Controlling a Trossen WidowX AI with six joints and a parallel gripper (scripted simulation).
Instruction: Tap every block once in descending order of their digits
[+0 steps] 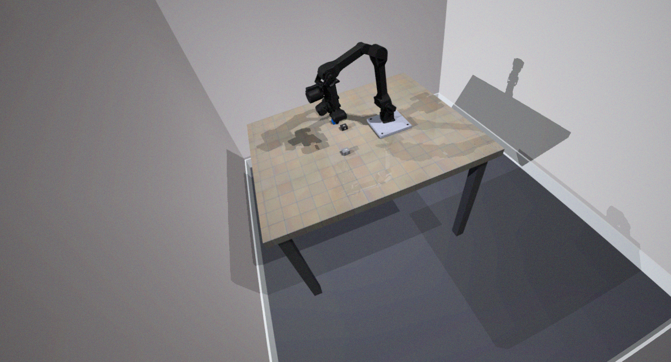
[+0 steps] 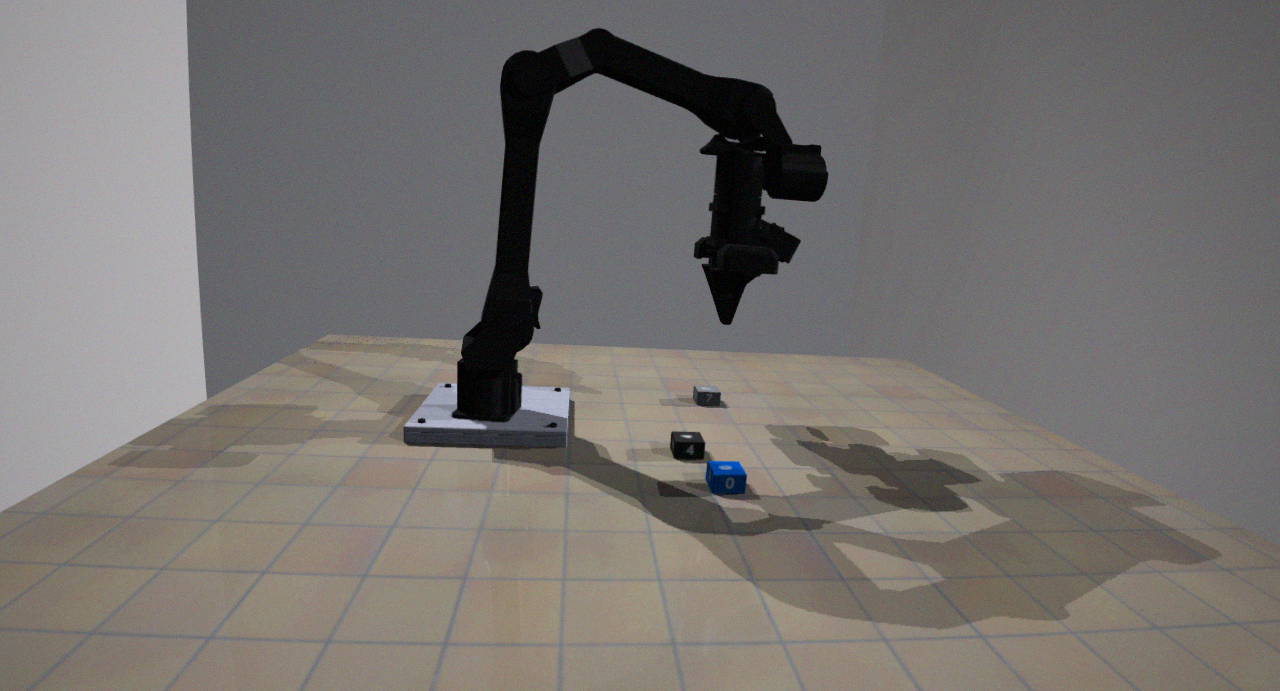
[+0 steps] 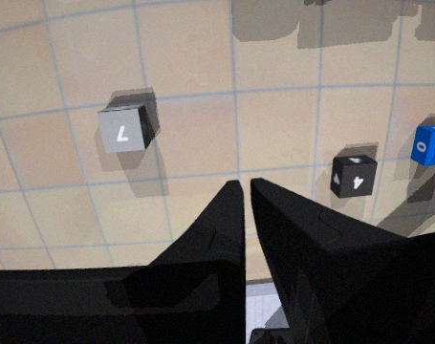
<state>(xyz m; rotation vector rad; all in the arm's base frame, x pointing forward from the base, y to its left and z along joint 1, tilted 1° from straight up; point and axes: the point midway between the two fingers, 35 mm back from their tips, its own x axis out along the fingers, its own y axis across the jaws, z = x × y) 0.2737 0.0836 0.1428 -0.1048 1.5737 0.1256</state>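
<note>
My gripper tip is 40 mm past the black block marked 4, 120 mm to the left of it and 120 mm above it. Round my gripper tip: blue block marked 0: 200 mm to the right, 120 mm below; grey block marked 7: 10 mm behind, 80 mm to the left, 120 mm below.
</note>
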